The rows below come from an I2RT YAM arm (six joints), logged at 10 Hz.
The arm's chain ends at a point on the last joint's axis. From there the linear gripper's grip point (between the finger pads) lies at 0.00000 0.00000 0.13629 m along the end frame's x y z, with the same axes.
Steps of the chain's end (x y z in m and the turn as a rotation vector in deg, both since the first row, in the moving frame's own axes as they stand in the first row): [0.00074, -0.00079, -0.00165, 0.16, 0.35, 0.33]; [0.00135, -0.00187, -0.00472, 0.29, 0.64, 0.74]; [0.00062, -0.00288, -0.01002, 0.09, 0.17, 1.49]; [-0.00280, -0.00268, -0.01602, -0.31, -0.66, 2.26]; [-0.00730, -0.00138, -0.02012, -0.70, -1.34, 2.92]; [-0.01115, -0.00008, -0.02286, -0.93, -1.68, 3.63]
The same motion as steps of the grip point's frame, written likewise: [0.00157, -0.00117, -0.00165, 0.16, 0.35, 0.33]; [0.00288, -0.00255, -0.00473, 0.29, 0.64, 0.74]; [0.00103, -0.00309, -0.01002, 0.09, 0.17, 1.49]; [-0.00438, -0.00197, -0.01603, -0.31, -0.66, 2.26]; [-0.01053, 0.00020, -0.02017, -0.70, -1.34, 2.92]; [-0.01521, 0.00200, -0.02294, -0.93, -1.68, 3.63]
